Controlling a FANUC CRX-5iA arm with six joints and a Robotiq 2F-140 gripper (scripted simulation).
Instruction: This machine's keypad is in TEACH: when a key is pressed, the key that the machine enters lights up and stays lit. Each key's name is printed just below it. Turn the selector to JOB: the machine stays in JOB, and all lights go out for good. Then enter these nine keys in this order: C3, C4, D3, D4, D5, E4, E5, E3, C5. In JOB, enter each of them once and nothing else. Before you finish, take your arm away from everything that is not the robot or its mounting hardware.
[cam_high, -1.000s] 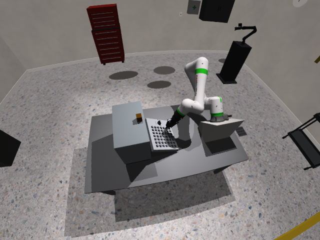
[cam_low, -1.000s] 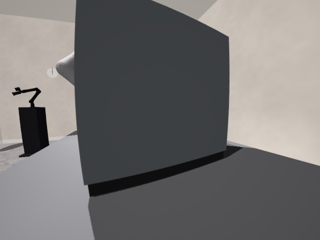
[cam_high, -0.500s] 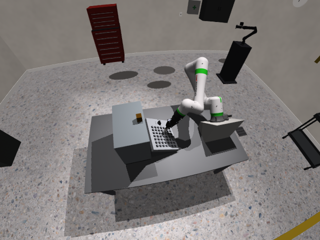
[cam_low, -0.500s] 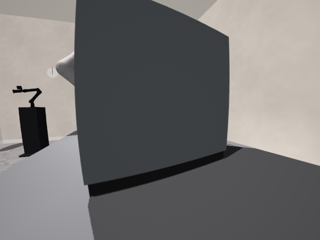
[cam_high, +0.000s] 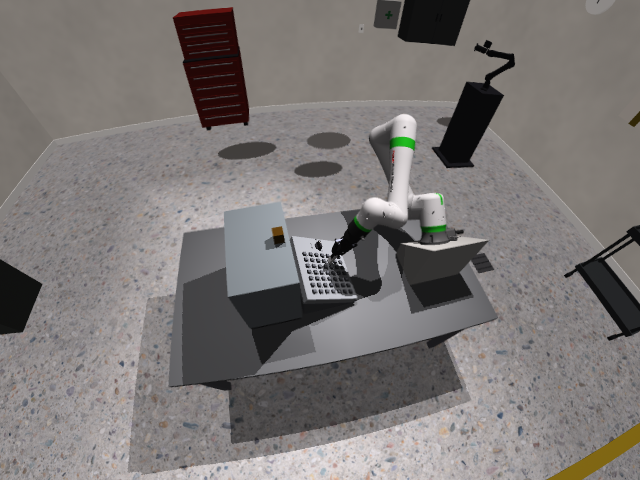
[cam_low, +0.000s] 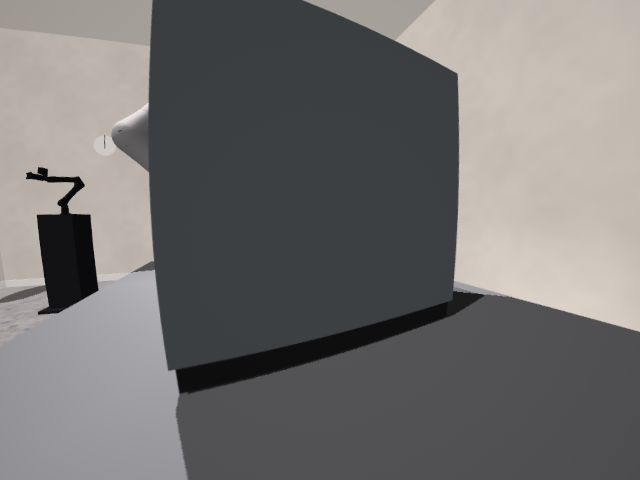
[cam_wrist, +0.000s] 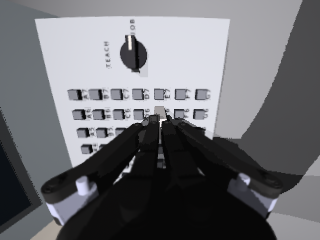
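My hand is 10 cm to the right of the key, 4 cm short of it and 1 cm above it. The rest, counted from my hand: white keypad panel 7 cm ahead, 5 cm below, 2 cm to the left; then black selector knob 9 cm to the right, 5 cm ahead.
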